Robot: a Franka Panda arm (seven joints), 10 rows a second.
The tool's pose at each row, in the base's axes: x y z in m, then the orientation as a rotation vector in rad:
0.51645, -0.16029, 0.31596, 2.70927, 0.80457, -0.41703
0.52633, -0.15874, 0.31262, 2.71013, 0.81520, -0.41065
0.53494, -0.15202, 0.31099, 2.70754, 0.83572, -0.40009
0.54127, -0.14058, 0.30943, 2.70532, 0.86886, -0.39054
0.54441, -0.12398, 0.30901, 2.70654, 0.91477, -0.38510
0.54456, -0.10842, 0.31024, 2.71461, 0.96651, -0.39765
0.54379, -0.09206, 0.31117, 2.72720, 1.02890, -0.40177
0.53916, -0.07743, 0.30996, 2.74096, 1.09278, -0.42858
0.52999, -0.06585, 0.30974, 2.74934, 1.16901, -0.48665
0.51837, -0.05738, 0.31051, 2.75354, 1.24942, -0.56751
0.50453, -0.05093, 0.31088, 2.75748, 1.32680, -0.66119
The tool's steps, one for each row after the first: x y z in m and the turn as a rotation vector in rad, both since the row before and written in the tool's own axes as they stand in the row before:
0.00985, 0.00371, 0.00063, 0.00027, 0.00602, -0.00650
0.01075, -0.00078, -0.00243, -0.00265, 0.00910, -0.01306
0.01132, -0.00569, -0.00360, 0.00022, 0.01086, -0.02179
0.01130, -0.01119, -0.00572, 0.00726, 0.01194, -0.03056
0.00830, -0.01167, -0.00621, 0.02104, 0.00485, -0.03544
0.00861, -0.01273, -0.00572, 0.02503, 0.01375, -0.04086
0.00604, -0.01400, -0.00209, 0.03539, 0.00181, -0.04299
0.00121, -0.01470, -0.00083, 0.04660, -0.01461, -0.05328
-0.00206, -0.01425, 0.00022, 0.05543, -0.02577, -0.05703
-0.00386, -0.01456, 0.00251, 0.06274, -0.02994, -0.05494

